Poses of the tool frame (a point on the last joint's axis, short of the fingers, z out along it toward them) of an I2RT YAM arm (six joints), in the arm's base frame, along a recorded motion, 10 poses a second.
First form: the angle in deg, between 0 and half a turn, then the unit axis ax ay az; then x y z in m.
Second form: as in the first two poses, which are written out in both.
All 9 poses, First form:
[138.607 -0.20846 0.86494 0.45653 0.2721 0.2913 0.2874]
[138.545 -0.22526 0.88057 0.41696 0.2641 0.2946 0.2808]
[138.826 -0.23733 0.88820 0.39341 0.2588 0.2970 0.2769]
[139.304 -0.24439 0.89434 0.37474 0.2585 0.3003 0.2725]
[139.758 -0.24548 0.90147 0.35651 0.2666 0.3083 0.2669]
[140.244 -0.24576 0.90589 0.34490 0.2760 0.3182 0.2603]
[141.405 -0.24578 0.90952 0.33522 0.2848 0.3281 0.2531]
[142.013 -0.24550 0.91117 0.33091 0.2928 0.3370 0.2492]
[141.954 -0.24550 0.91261 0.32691 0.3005 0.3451 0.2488]
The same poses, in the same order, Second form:
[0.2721 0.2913 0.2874 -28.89 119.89 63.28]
[0.2641 0.2946 0.2808 -31.21 122.00 57.77]
[0.2588 0.2970 0.2769 -32.95 123.31 54.62]
[0.2585 0.3003 0.2725 -34.04 124.59 52.20]
[0.2666 0.3083 0.2669 -34.31 125.99 49.82]
[0.2760 0.3182 0.2603 -34.47 127.05 48.37]
[0.2848 0.3281 0.2531 -34.75 128.61 47.40]
[0.2928 0.3370 0.2492 -34.86 129.40 46.99]
[0.3005 0.3451 0.2488 -34.85 129.55 46.41]

